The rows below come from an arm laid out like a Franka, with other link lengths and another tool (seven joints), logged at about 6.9 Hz.
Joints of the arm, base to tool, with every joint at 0 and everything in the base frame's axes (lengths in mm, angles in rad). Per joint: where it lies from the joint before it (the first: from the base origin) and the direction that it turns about. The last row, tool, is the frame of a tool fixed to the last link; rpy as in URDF.
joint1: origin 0 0 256.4 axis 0 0 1
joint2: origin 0 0 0 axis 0 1 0
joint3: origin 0 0 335 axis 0 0 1
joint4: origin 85 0 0 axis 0 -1 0
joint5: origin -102.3 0 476.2 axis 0 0 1
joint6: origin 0 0 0 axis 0 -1 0
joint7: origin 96.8 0 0 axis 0 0 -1
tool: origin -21 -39 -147.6 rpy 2.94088 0 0.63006
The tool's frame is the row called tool.
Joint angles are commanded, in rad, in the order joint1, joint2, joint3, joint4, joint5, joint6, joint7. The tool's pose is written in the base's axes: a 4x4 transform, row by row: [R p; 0 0 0 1], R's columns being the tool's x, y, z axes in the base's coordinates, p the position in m. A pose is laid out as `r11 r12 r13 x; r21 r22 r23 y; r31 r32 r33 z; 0 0 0 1`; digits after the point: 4 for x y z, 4 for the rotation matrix.
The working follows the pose.
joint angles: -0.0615 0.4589 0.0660 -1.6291 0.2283 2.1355 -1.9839
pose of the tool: -0.7994 0.5739 0.1777 0.8372; 0.5947 0.7141 0.3694 0.0064; 0.0851 0.4009 -0.9121 0.2332; 0 0 0 1
Where each joint sits with the arm in this pose, in the base's axes (m; each line is computed from the numbers above, not from the rounded line before):
joint1: 0.0000 0.0000 0.2564
joint2: 0.0000 0.0000 0.2564
joint3: 0.1481 -0.0091 0.5567
joint4: 0.2244 -0.0082 0.5192
joint5: 0.6890 -0.0050 0.3731
joint6: 0.6890 -0.0050 0.3731
joint7: 0.7850 -0.0170 0.3763
the tool: 0.8372 0.0064 0.2332

